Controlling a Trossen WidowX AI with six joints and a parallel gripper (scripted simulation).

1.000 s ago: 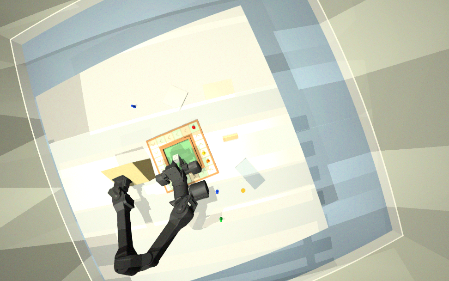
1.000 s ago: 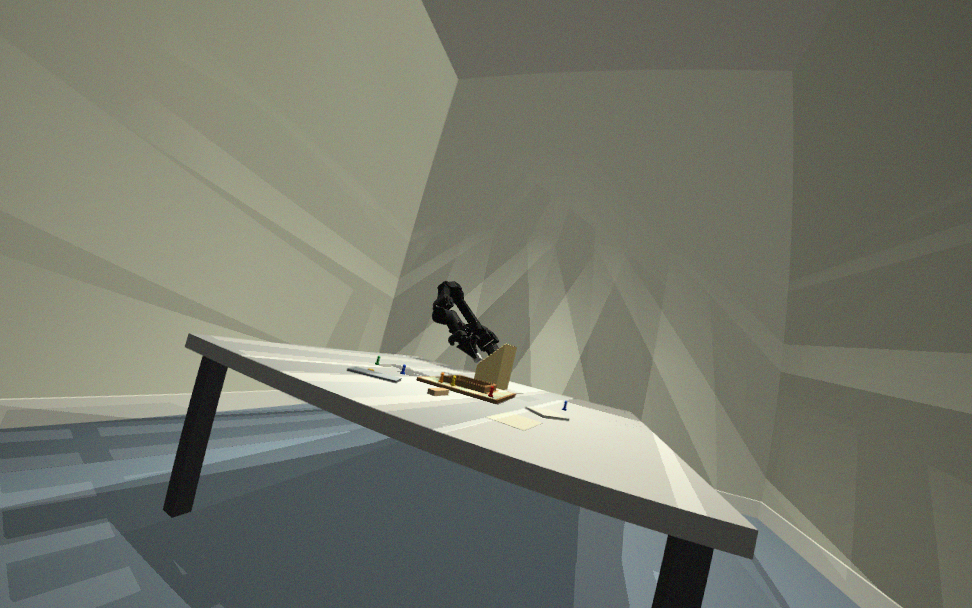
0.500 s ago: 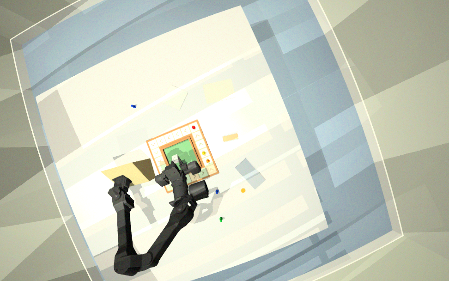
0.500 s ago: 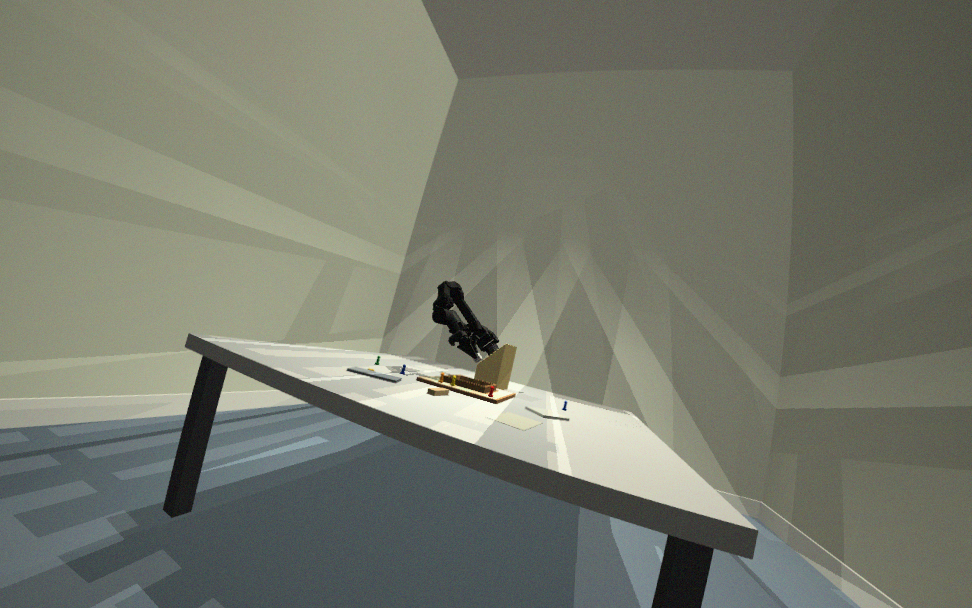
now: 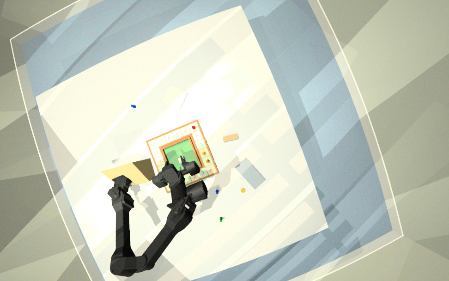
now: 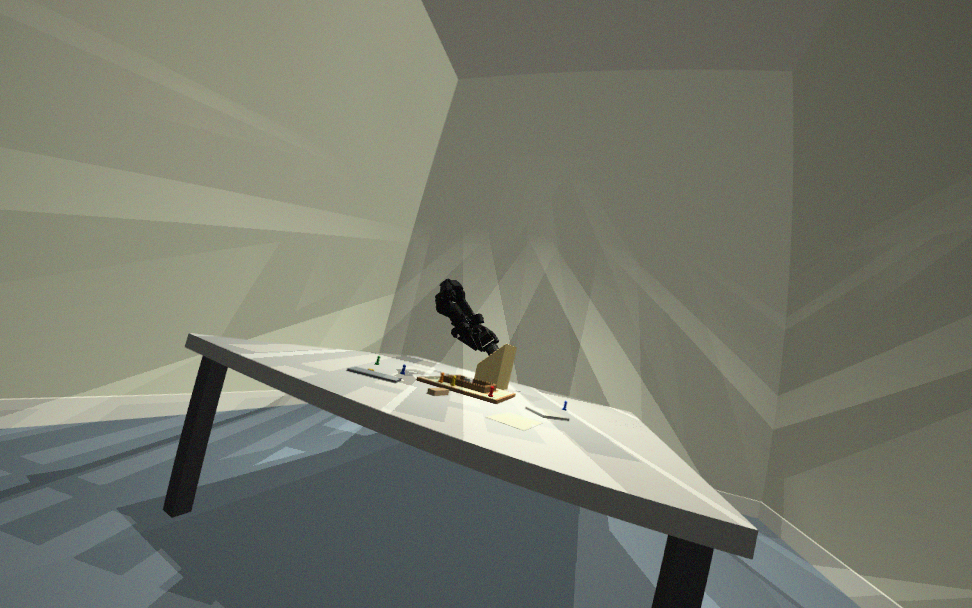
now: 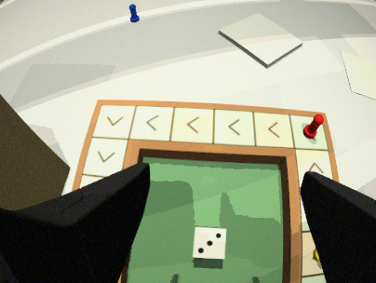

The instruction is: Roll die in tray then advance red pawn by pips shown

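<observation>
My gripper tip is now 11 cm short of the red pawn, 11 cm to the right of it and 12 cm above it. Round my gripper tip: yellow pawn (11 cm ahead, 3 cm to the right, 12 cm below); then white die (1 cm to the right, 12 cm below); then green tray (14 cm below).
</observation>
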